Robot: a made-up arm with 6 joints.
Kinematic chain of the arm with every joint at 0, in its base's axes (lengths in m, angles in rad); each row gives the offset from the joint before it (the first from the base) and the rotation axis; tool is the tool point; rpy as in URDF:
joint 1: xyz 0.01 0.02 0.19 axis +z
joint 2: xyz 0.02 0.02 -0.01 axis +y
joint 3: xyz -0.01 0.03 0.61 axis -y
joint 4: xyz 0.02 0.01 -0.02 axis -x
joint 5: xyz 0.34 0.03 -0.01 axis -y
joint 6: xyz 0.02 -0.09 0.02 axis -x
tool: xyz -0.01 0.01 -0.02 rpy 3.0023 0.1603 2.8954
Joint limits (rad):
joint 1: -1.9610..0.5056
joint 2: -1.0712..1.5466
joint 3: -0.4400..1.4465
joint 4: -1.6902..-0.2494
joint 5: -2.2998..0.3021
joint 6: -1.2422..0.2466
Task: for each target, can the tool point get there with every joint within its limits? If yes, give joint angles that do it. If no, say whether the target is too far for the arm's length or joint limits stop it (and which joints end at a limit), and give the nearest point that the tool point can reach.
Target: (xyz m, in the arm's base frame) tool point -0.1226 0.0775 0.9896
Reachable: yes | joints -0.2111 -0.6175 0.5158 -0.5543 -0.3901 -0.5890
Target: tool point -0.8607 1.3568 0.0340
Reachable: no: too far | nearest point -0.4314 0.6977 0.6902 | short by 1.024 m
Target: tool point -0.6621 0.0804 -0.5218
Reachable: no: joint limits stop it (at a limit: joint 1, joint 2, joint 3, joint 4, joint 5, joint 6) | nearest point -0.1499 -0.3917 -0.1168 | short by 0.806 m
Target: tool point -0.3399 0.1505 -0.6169
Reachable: no: joint limits stop it (at a limit: joint 1, joint 2, joint 3, joint 4, joint 6) | nearest point -0.1310 -0.3928 -0.1302 | short by 0.759 m
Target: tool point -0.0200 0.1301 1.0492
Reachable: yes | joints -1.0398 -0.4904 0.7741 -0.6817 -0.1728 -0.1714
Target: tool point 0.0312 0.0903 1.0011
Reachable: yes | joints 0.2288 -0.4066 0.5543 -1.4787 0.0020 -0.1721
